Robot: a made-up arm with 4 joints.
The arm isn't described. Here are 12 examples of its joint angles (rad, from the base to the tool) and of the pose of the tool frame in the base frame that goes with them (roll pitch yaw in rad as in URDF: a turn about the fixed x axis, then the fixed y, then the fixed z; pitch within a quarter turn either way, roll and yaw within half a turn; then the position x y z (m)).
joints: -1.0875 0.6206 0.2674 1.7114
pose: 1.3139 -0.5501 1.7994 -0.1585 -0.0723 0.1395
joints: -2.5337 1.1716 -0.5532 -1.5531
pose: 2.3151 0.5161 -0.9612 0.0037 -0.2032 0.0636
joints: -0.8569 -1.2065 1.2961 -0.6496
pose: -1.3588 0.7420 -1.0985 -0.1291 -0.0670 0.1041
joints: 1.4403 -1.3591 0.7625 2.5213
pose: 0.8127 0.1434 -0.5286 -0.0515 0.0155 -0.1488
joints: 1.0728 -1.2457 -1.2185 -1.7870
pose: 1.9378 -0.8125 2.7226 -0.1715 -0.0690 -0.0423
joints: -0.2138 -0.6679 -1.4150 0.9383
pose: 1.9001 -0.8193 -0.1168 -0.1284 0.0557 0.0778
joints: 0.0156 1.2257 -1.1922 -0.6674
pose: 0.8170 -0.3892 0.8596 -0.0594 0.0755 0.0032
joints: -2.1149 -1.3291 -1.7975 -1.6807
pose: -1.2871 0.6156 2.9156 -0.1388 -0.0827 0.0824
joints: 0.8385 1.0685 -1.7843 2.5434
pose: -2.7074 -1.3034 1.1978 -0.0416 -0.0782 -0.0225
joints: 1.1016 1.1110 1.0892 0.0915
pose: -2.2175 0.8511 0.0511 -0.0592 -0.0367 -0.0817
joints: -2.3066 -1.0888 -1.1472 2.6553
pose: -1.9555 0.3551 -1.5750 -0.2088 -0.2046 0.0895
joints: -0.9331 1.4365 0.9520 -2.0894
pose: 2.6071 -0.7470 2.9301 -0.0898 -0.0812 0.2054
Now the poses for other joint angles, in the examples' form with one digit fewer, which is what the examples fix.
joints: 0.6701 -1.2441 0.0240 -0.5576
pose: -0.688 -0.914 -1.116 -0.131 -0.022 -0.033
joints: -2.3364 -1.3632 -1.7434 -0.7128
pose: -1.345 1.032 2.147 -0.093 -0.136 0.069
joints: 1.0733 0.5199 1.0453 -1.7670
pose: -2.816 0.734 1.189 -0.054 0.065 -0.057
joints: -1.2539 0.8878 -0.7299 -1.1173
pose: 1.664 -0.475 -0.565 -0.015 -0.050 0.129
